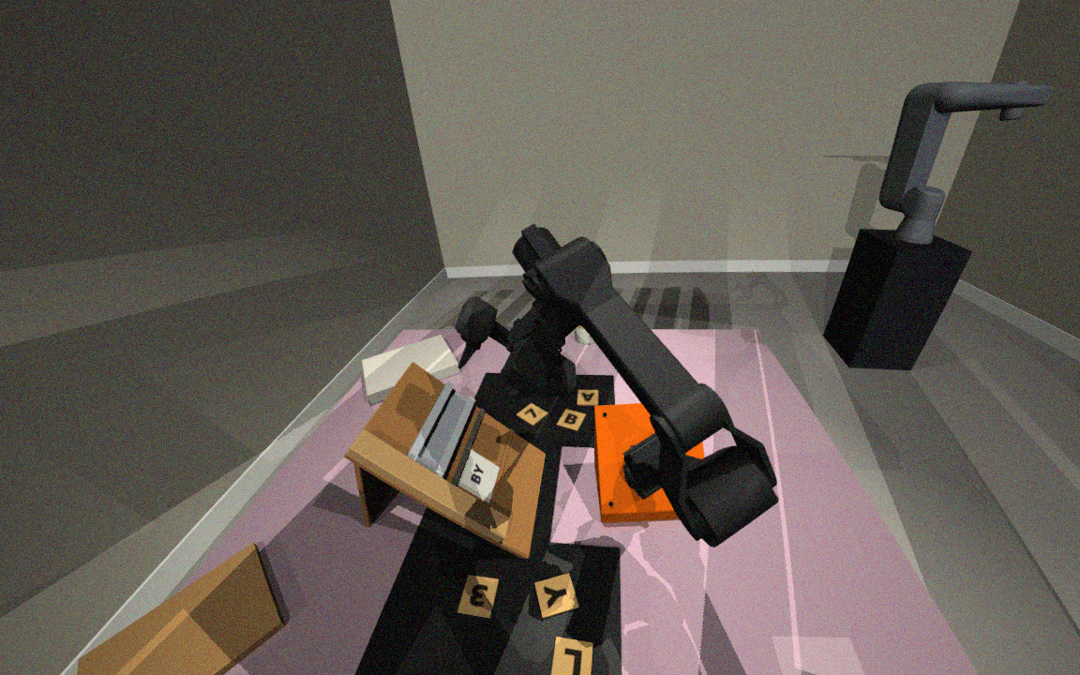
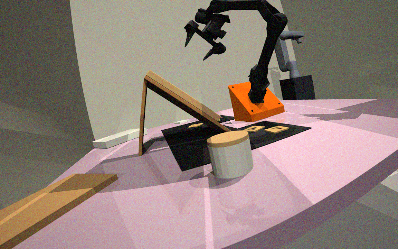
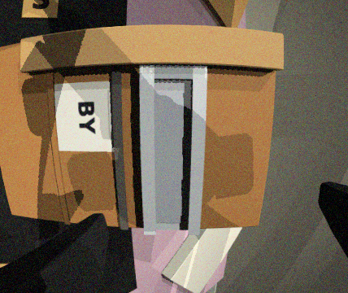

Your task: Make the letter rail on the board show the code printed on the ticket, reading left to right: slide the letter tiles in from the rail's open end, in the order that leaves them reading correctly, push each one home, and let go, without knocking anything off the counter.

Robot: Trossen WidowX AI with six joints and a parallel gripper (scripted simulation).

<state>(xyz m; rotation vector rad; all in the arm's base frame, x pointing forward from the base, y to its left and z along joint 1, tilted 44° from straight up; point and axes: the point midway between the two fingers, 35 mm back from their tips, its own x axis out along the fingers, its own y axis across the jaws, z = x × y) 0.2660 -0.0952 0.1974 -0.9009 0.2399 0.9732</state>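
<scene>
My gripper tip is 8 cm past the b tile, 25 cm to the left of it and 31 cm above it. The rest, counted from my gripper tip: black mat: 4 cm behind, 5 cm to the right, 32 cm below; then white ticket: 5 cm ahead, 1 cm to the left, 21 cm below; then 3 tile: 1 cm ahead, 17 cm to the left, 31 cm below.
</scene>
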